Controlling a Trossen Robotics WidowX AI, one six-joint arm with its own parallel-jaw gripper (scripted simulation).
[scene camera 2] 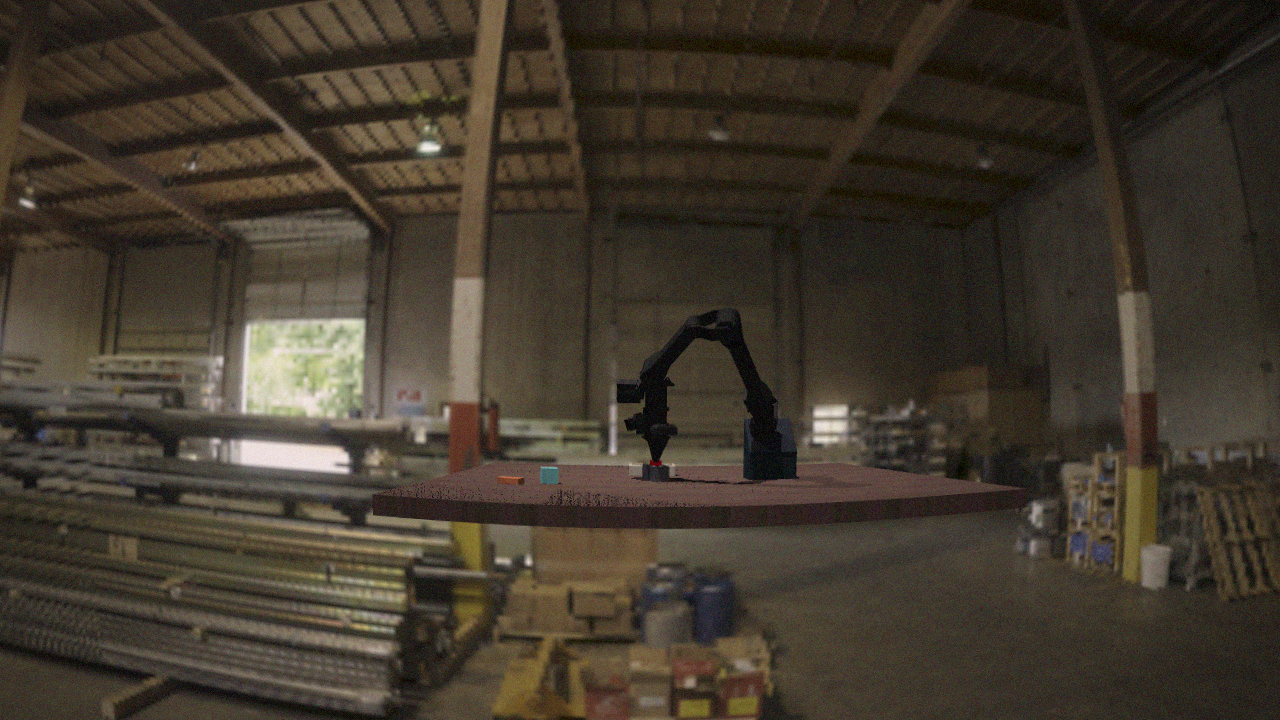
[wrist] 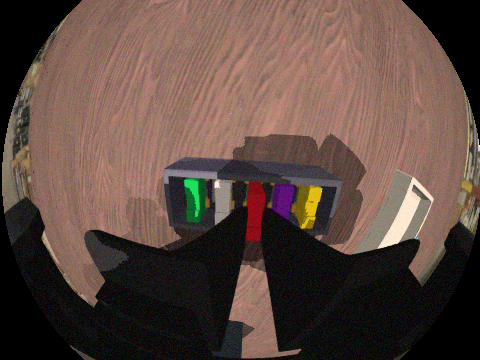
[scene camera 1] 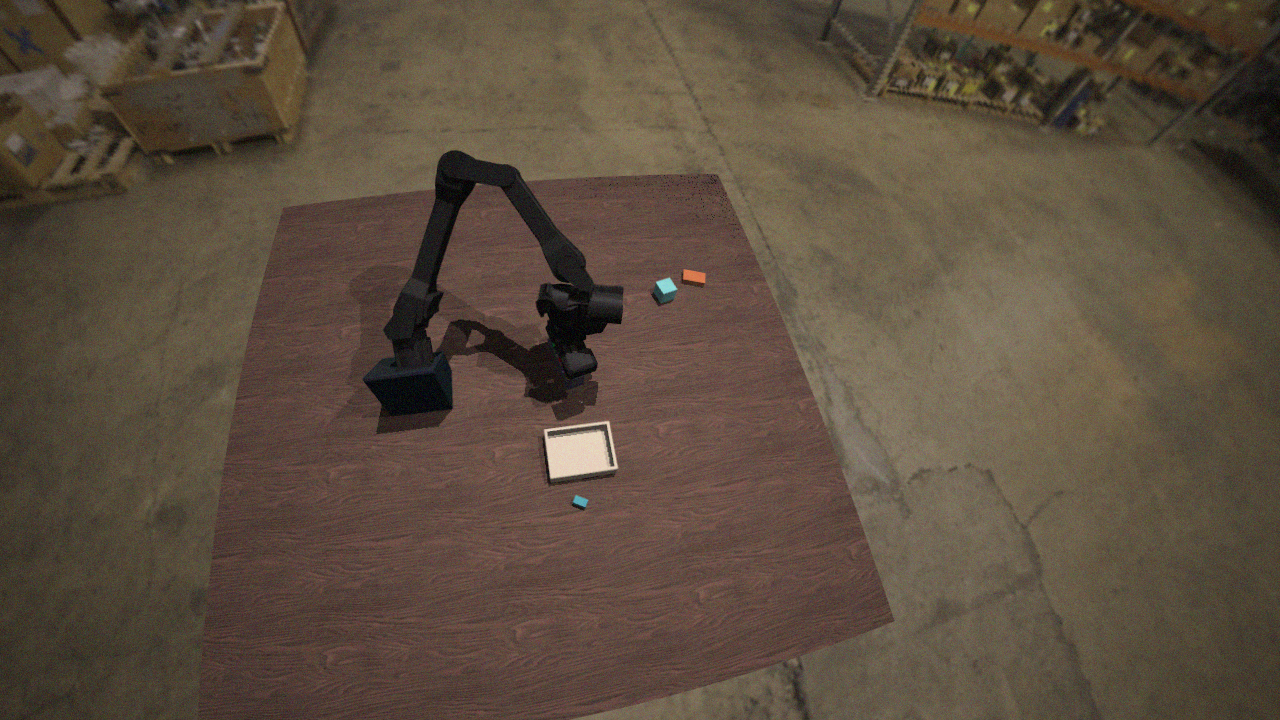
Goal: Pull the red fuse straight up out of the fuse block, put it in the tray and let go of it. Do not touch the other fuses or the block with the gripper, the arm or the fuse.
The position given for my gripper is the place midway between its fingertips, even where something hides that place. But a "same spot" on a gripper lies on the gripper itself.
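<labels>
Scene camera 1 shows my gripper, in scene camera 1 (565,355). Scene camera 2 and the wrist view show my gripper too. On my gripper, (scene camera 2: 657,443) and (wrist: 229,288) are the same spot.
</labels>
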